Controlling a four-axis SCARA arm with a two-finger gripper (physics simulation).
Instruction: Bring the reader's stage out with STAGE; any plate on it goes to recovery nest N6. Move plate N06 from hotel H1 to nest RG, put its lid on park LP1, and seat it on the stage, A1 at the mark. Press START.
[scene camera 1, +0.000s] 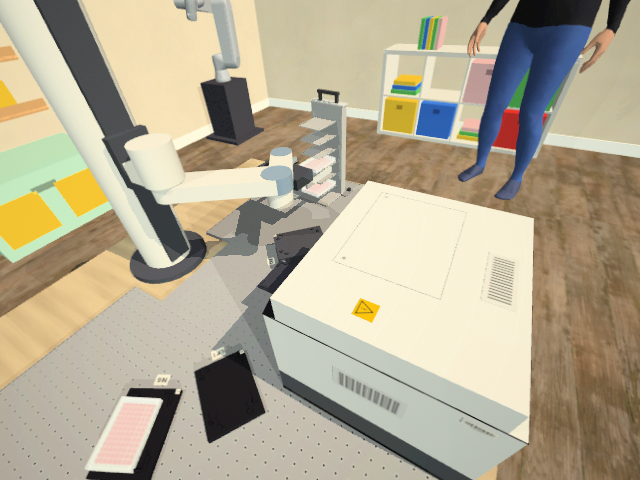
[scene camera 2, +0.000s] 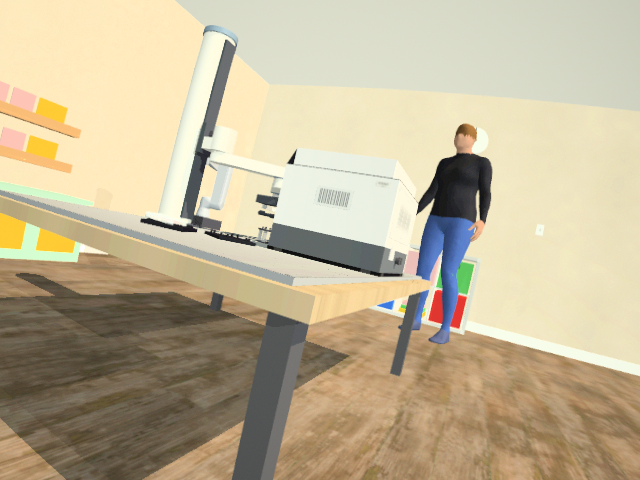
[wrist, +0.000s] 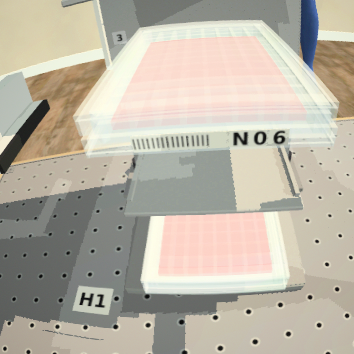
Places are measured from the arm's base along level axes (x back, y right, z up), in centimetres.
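Pixels of known places: gripper, between the fingertips: (scene camera 1: 312, 163) (wrist: 208, 63); arm's base, origin of its link: (scene camera 1: 170, 256).
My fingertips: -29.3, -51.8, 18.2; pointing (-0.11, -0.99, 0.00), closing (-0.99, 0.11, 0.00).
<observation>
For each thing: its top centre in the pictures, then the offset to it from my fingertips, as dx, dy, dz. "*": a spot on its surface instead.
- Plate N06, centre of its top: (wrist: 202, 45) (scene camera 1: 317, 160) -0.3, -3.1, -0.1
- lower pink plate, centre of its top: (wrist: 213, 198) (scene camera 1: 318, 184) -0.4, -3.1, -10.7
- nest N6, centre of its top: (scene camera 1: 136, 428) (scene camera 2: 171, 221) -10.6, +91.6, -15.1
- reader, centre of its top: (scene camera 1: 416, 252) (scene camera 2: 361, 169) -50.9, +50.8, +17.1
- dark flat part, a spot on its surface: (scene camera 1: 277, 277) * -19.0, +51.2, -5.0
- bare black nest, centre of its top: (scene camera 1: 226, 388) (scene camera 2: 230, 233) -21.6, +76.7, -14.9
- dark nest, centre of its top: (scene camera 1: 300, 238) -12.6, +30.8, -9.9
Plate N06 (scene camera 1: 318, 164) (wrist: 210, 85), pink under a clear lid, lies level in hotel H1 (scene camera 1: 341, 149), above an empty shelf and a lower pink plate (scene camera 1: 317, 188) (wrist: 215, 245). My gripper (scene camera 1: 301, 176) (scene camera 2: 266, 199) is open and empty, close in front of the hotel; one dark finger shows at the wrist view's left edge. A pink plate (scene camera 1: 126, 434) sits on nest N6 (scene camera 1: 168, 413). The reader (scene camera 1: 403, 242) (scene camera 2: 336, 206) is at the right. A dark flat part (scene camera 1: 277, 277) beside it may be the stage, partly hidden. START does not show.
A bare black nest (scene camera 1: 230, 397) with a hard-to-read label lies between N6 and the reader. Another dark nest (scene camera 1: 297, 241) lies between the arm and the reader. The arm's column (scene camera 1: 155, 222) (scene camera 2: 191, 134) stands at the left. A person (scene camera 1: 532, 87) (scene camera 2: 457, 206) stands behind the table.
</observation>
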